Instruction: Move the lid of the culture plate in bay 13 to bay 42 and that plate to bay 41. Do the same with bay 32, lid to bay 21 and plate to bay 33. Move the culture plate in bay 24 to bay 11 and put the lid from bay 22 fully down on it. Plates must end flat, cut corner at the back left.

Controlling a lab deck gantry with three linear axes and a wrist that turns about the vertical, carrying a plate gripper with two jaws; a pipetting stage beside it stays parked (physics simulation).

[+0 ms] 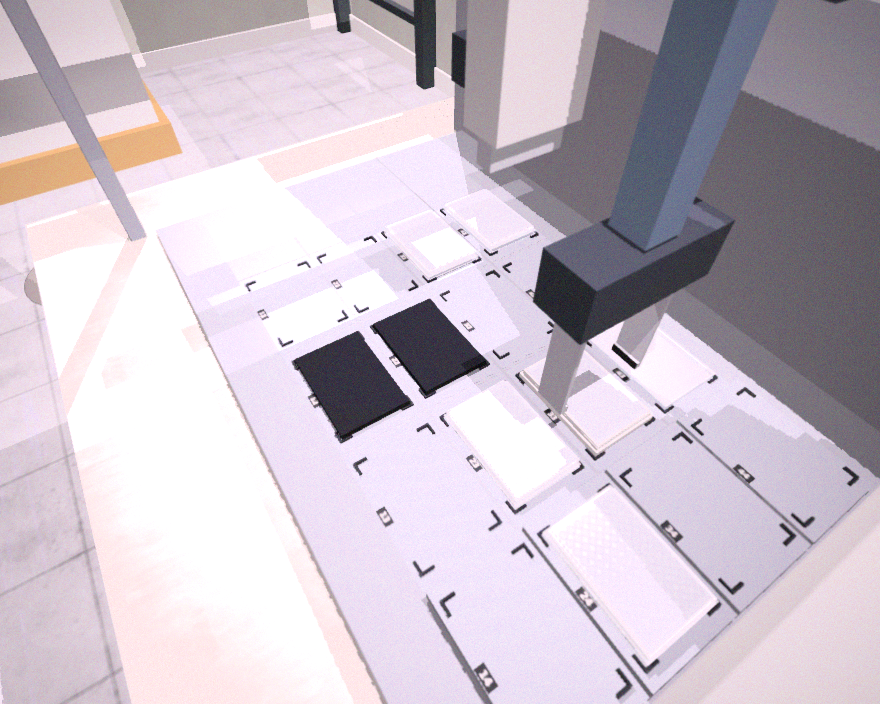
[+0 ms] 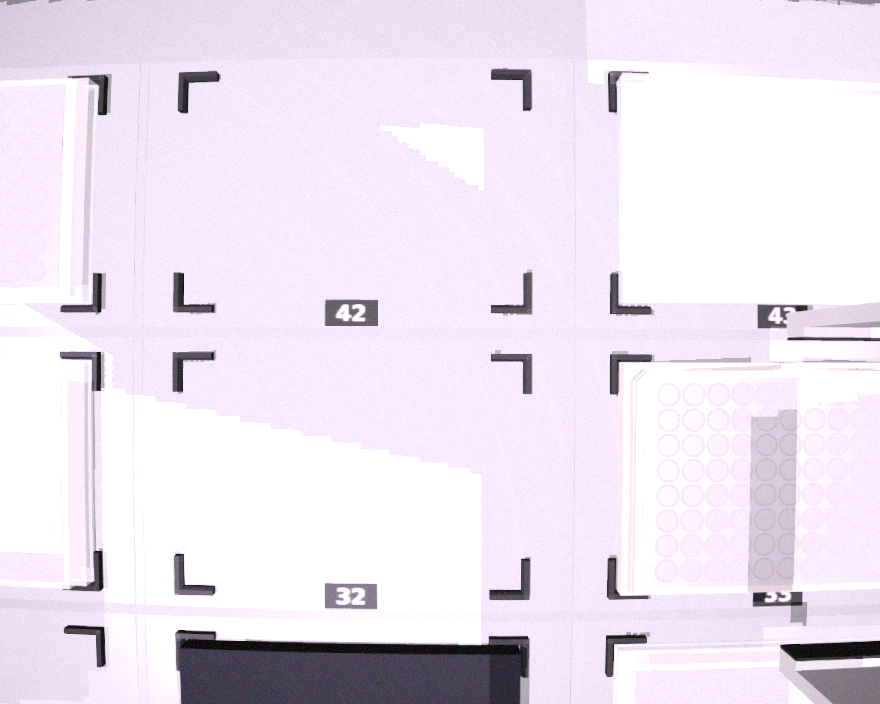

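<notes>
My gripper is open, its jaws around the long sides of a pale plate in bay 33. That plate lies flat, cut corner at the back left; whether a lid is on it is unclear. A pale plate lies in bay 41. A pale plate with a faint well pattern lies in bay 24. A dark flat piece fills bay 22. Bays 13, 32 and 42 hold no plate or lid. Glare blurs bays 11 and 21, where no lid can be made out.
Pale plates or lids lie in bay 31, bay 23 and bay 43, the last close behind the rear jaw. A dark piece lies in bay 12. Black corner brackets mark the bays.
</notes>
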